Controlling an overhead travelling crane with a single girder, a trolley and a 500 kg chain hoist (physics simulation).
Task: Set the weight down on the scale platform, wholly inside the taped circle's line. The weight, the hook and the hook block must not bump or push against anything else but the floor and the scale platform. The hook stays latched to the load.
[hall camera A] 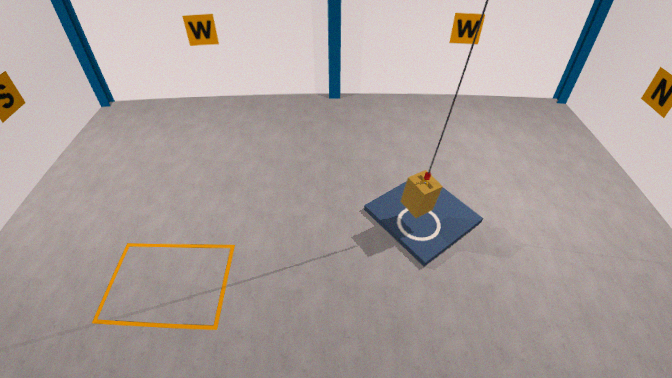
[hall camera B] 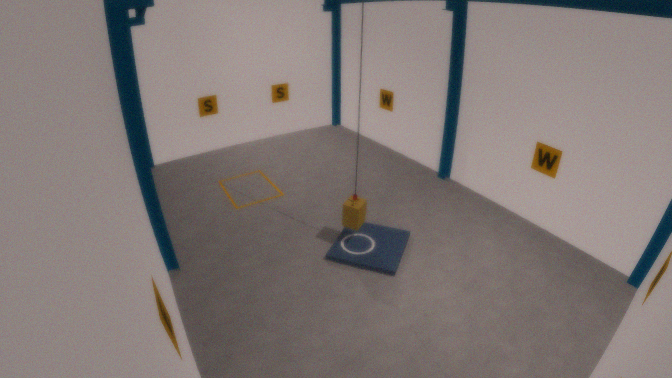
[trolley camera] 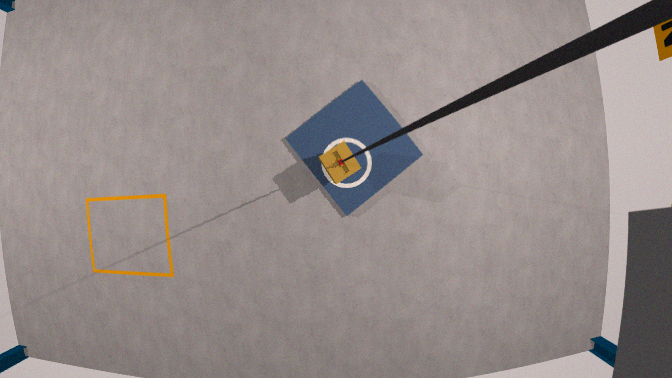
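Observation:
The yellow weight (hall camera A: 421, 200) (hall camera B: 354, 215) (trolley camera: 351, 166) hangs upright above the blue scale platform (hall camera A: 452, 227) (hall camera B: 390, 250) (trolley camera: 360, 107), with its shadow falling partly on the floor to the left. My hook (hall camera A: 425, 181) (hall camera B: 354, 200), under the small red hook block (hall camera A: 427, 175) (hall camera B: 355, 196) (trolley camera: 340, 162), is shut on the weight's top; its latch is too small to see. In the trolley view the weight overlaps the left part of the white taped circle (hall camera A: 439, 225) (hall camera B: 374, 244) (trolley camera: 369, 162) and covers its line at the lower left. The exact height of the gap is hard to tell.
An orange outlined square (hall camera A: 224, 287) (hall camera B: 260, 201) (trolley camera: 169, 240) is marked on the floor left of the platform. Blue columns (hall camera A: 334, 50) (hall camera B: 452, 100) stand along the walls, away from the load. The chain (hall camera A: 457, 90) (hall camera B: 359, 100) (trolley camera: 480, 97) runs up from the block, slanting in hall camera A.

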